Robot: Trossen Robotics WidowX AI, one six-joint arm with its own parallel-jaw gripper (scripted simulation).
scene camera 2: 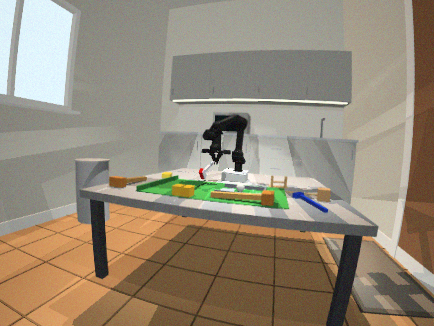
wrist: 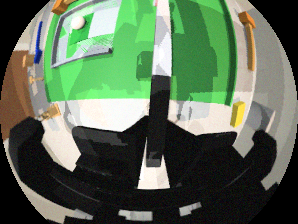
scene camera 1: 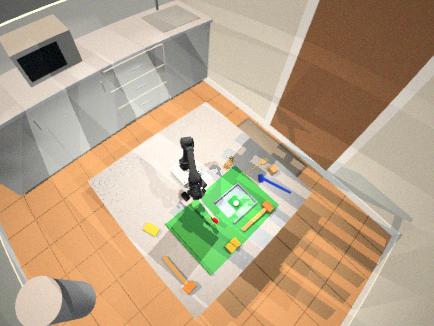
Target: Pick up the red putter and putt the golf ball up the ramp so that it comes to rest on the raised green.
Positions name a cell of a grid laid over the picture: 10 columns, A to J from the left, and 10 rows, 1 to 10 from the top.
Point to a green mat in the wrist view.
E4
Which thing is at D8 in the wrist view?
The gripper.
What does the gripper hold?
A red putter.
